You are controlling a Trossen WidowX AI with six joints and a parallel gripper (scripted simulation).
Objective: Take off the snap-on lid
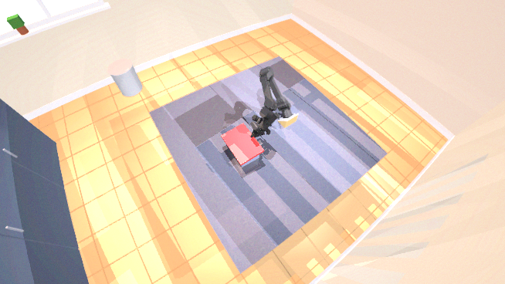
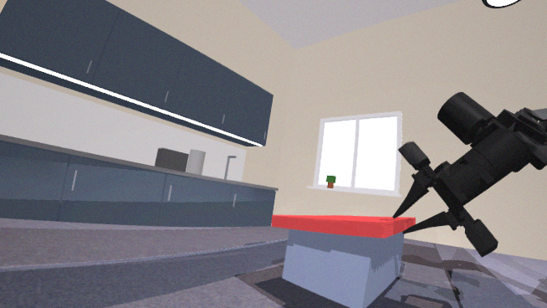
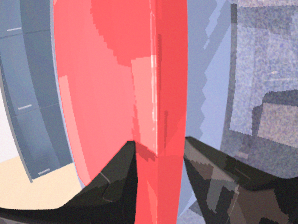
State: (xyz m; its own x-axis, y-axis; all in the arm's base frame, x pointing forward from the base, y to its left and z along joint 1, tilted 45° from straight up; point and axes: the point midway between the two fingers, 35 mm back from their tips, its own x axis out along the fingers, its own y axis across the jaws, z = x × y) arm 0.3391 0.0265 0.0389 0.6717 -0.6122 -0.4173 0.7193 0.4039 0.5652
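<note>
The lid is 80 mm ahead of my gripper tip and 10 mm to the right of it. From my gripper tip the other things lie so: storage box: 70 mm ahead, 10 mm to the right, 60 mm below.
</note>
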